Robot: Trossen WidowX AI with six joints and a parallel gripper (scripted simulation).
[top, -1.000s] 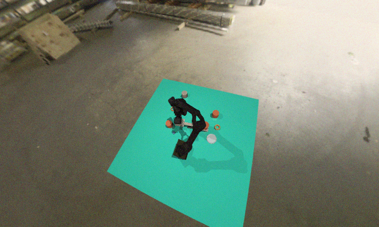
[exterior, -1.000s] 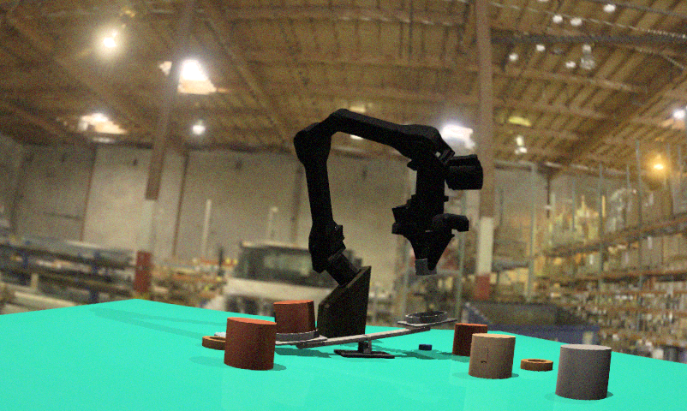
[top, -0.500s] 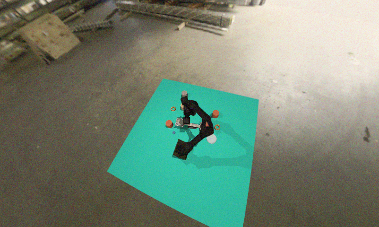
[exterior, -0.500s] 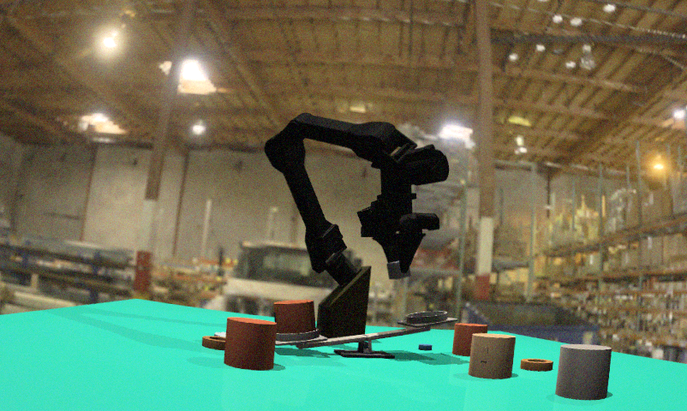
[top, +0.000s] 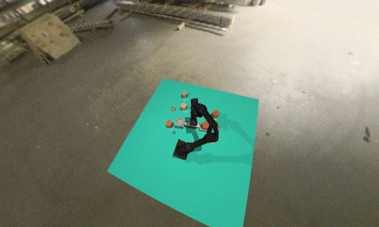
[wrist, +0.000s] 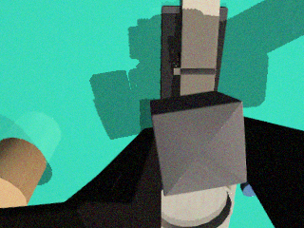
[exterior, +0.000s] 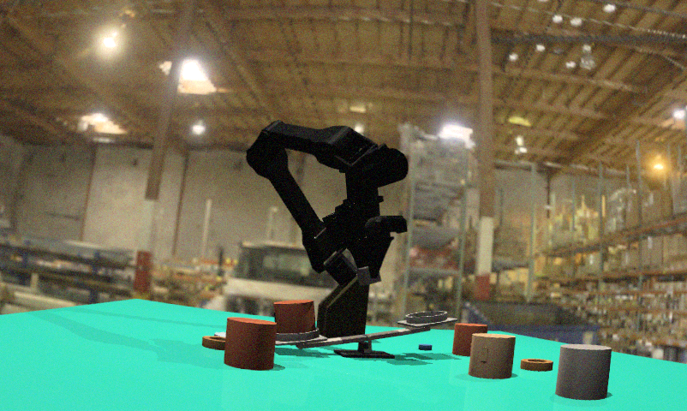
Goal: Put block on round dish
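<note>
My gripper tip is now 22 cm to the left of the pale round dish, 14 cm above it and 11 cm past it. Round my gripper tip: tan cylinder: 18 cm ahead, 15 cm to the left, 11 cm below; then small balance: 11 cm below, 2 cm behind, 1 cm to the left; then grey block: 1 cm above.
</note>
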